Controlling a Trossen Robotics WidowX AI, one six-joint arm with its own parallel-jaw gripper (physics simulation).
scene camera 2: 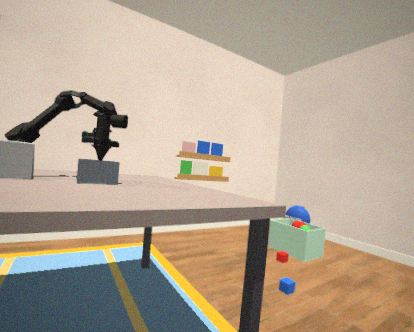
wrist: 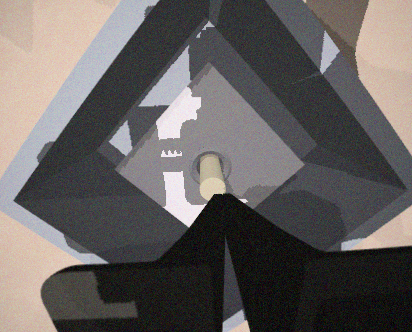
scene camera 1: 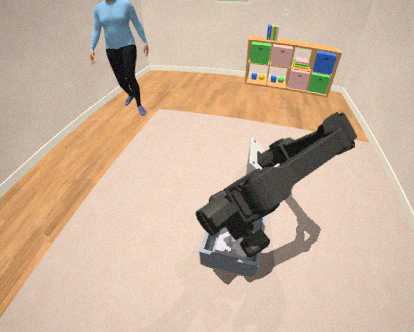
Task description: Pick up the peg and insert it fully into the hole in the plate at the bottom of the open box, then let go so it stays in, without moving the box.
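Places are measured from the arm's base along level axes (x ahead, y left, z up), in metres.
Pixels of known places: gripper, fingertip midpoint: (wrist: 222, 201) (scene camera 1: 234, 235); arm's base, origin of the base link: (scene camera 2: 15, 153) (scene camera 1: 262, 161).
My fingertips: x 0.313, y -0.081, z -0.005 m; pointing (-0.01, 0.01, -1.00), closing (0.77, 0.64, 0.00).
Observation:
Ahead of a thing's pixels: the offset from my fingertips to its middle. Level surfaces: height alone.
The pale yellow peg {dx -0.006, dy +0.000, dz -0.046 m} (wrist: 212, 177) stands in the round hole of the grey plate {dx -0.007, dy +0.001, dz -0.060 m} (wrist: 250, 135) at the bottom of the open box, with part of its length showing above the plate; how deep it sits cannot be told. The dark grey box {dx -0.007, dy +0.001, dz -0.045 m} (scene camera 1: 227, 262) (scene camera 2: 98, 171) (wrist: 60, 165) stands on the table. My gripper (scene camera 2: 100, 159) (wrist: 222, 201) is shut and empty. In scene camera 2 its tips are at about the height of the box's rim. In the wrist view they show just below the peg's top end. In scene camera 1 the arm hides the peg.
The arm (scene camera 1: 295, 170) (scene camera 2: 50, 112) reaches over the table {dz -0.094 m} (scene camera 1: 125, 210) (scene camera 2: 200, 195) from its base. A light grey block (scene camera 2: 17, 160) stands left of the box in scene camera 2. A person (scene camera 1: 120, 45), a shelf unit (scene camera 1: 295, 42) and a green toy bin (scene camera 2: 295, 242) are beyond the table.

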